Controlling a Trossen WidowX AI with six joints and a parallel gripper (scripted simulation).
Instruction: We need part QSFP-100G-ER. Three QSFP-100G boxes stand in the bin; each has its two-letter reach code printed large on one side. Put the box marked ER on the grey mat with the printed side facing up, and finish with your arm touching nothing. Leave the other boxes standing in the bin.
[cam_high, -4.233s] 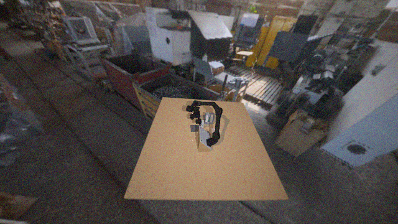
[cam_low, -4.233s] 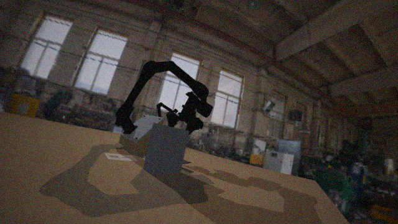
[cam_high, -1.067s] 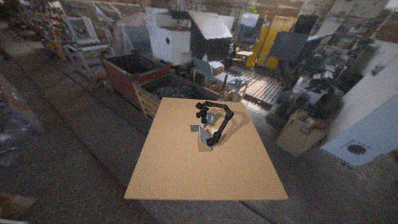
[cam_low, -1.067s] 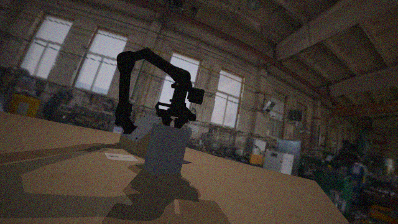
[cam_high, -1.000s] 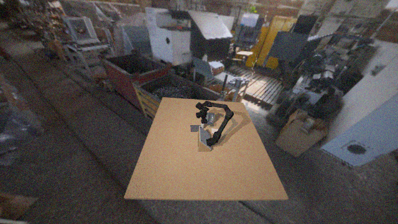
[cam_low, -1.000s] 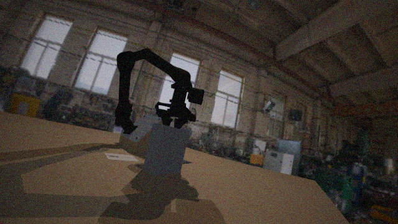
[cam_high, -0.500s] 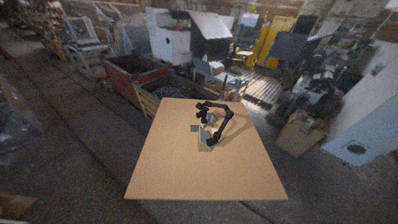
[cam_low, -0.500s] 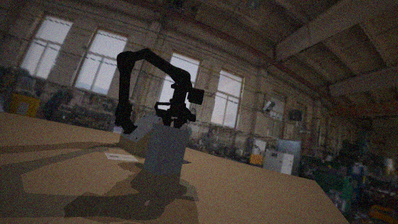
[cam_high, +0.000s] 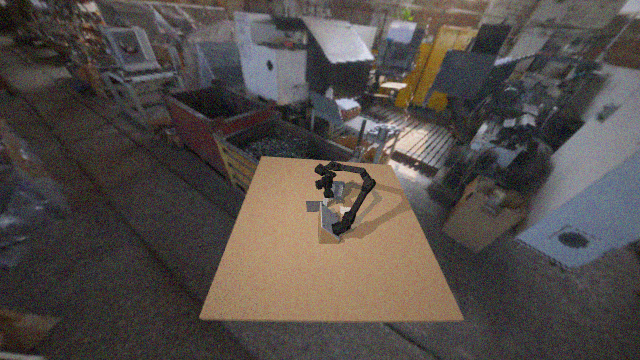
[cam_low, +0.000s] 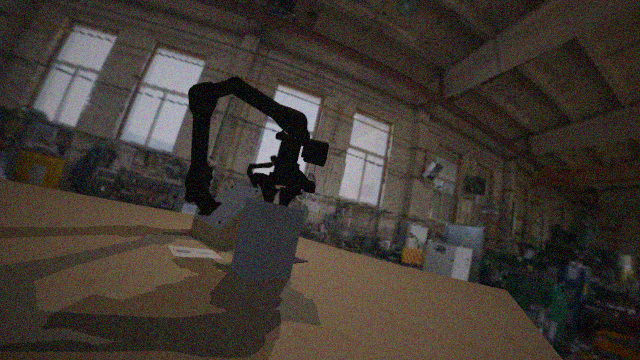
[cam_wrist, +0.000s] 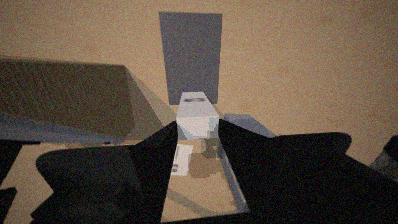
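The grey mat is 12 cm below my gripper tip and 6 cm to the left of it. Round my gripper tip: paper: 17 cm to the right, 12 cm below, 6 cm behind.
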